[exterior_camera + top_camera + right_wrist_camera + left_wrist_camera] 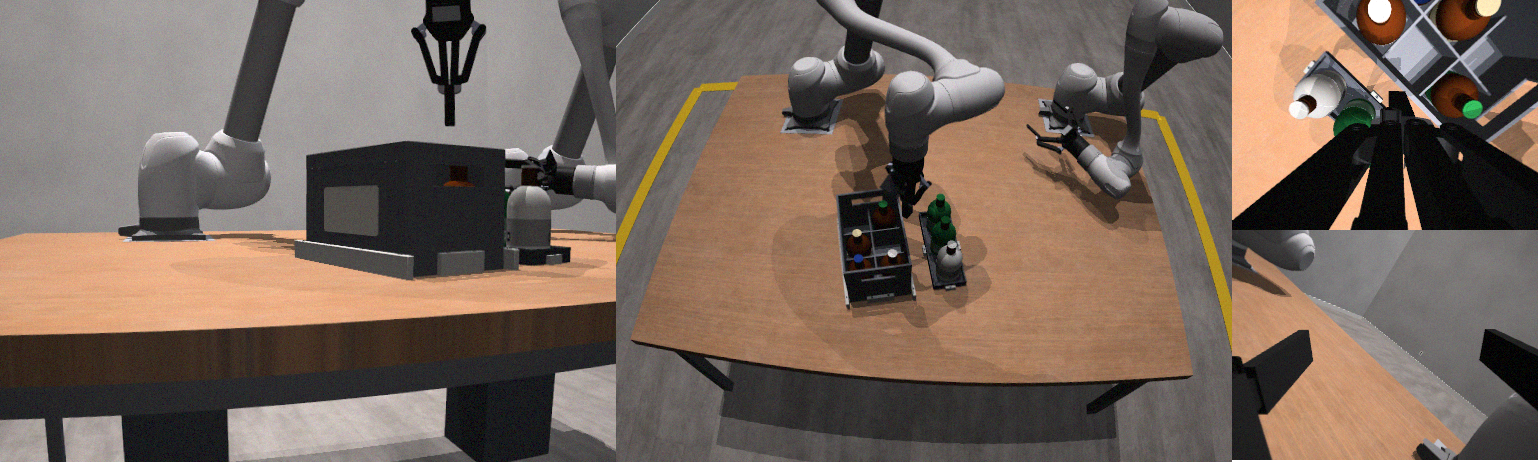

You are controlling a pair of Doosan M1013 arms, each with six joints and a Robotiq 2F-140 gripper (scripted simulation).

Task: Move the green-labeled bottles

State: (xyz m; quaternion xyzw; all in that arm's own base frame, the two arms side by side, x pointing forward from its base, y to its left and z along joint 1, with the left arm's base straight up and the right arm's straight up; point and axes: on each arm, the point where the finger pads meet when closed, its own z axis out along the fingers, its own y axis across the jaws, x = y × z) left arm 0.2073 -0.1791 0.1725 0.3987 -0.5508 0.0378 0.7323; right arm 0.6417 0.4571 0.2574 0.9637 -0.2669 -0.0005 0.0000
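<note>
The white bottle lies 17 cm below my right hand, 12 cm to the left of it and 6 cm ahead of it. Round my right hand: tray: 25 cm below, 11 cm to the left, 3 cm behind; then crate: 17 cm below, 10 cm to the right, 1 cm ahead.
</note>
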